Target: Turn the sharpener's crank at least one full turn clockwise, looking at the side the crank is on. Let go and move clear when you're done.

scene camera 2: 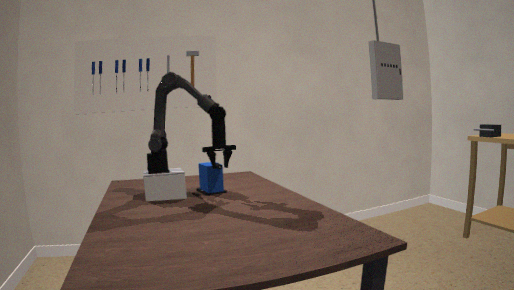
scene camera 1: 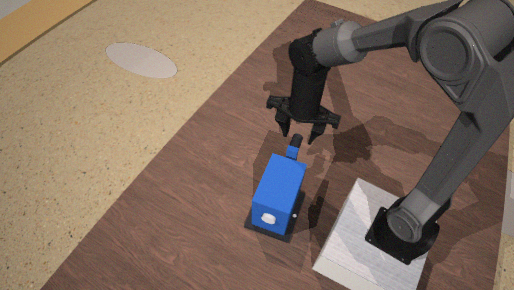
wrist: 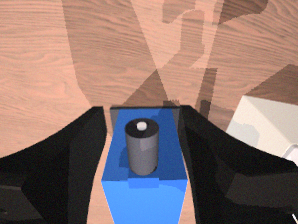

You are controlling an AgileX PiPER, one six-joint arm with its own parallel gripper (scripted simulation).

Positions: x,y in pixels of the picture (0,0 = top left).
Scene:
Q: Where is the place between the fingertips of my gripper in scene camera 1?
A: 298,137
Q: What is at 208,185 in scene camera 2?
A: A blue sharpener.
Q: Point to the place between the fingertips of my gripper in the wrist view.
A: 141,118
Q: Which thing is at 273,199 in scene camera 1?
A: A blue sharpener.

